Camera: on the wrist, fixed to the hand. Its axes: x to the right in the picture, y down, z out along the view.
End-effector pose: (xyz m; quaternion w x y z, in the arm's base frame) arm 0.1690 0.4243 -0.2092 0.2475 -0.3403 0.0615 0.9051
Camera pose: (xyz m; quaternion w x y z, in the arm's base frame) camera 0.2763 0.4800 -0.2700 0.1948 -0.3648 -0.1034 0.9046
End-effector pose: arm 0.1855 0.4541 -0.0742 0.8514 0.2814 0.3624 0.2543
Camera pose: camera 0.1323 0.4074 -0.1896 0.8952 0.1298 0.3027 0.3003
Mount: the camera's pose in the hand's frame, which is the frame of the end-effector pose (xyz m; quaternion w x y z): -0.0074 -0.0976 -0.0935 0.9847 -0.1732 -0.0152 -0.0101
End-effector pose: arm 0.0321 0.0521 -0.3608 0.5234 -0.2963 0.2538 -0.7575
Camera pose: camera -0.0954 0.0976 -0.3594 0.4603 -0.3965 0.3702 -0.7028
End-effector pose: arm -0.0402 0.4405 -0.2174 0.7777 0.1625 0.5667 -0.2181
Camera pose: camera -0.1690 0.4052 -0.2394 0.8004 0.0163 0.5857 -0.1269
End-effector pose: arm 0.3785 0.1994 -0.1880 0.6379 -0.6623 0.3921 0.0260
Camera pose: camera 0.3838 0.1102 -0.0863 0.5197 -0.7662 0.3652 0.0971
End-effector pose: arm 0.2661 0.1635 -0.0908 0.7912 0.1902 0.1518 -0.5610
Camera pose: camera 0.1689 0.1846 -0.1826 0.8087 0.0402 0.2365 -0.5370
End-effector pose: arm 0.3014 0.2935 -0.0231 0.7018 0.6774 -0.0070 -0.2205
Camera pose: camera 0.2943 0.3859 -0.1217 0.8060 0.5422 0.0275 -0.2357
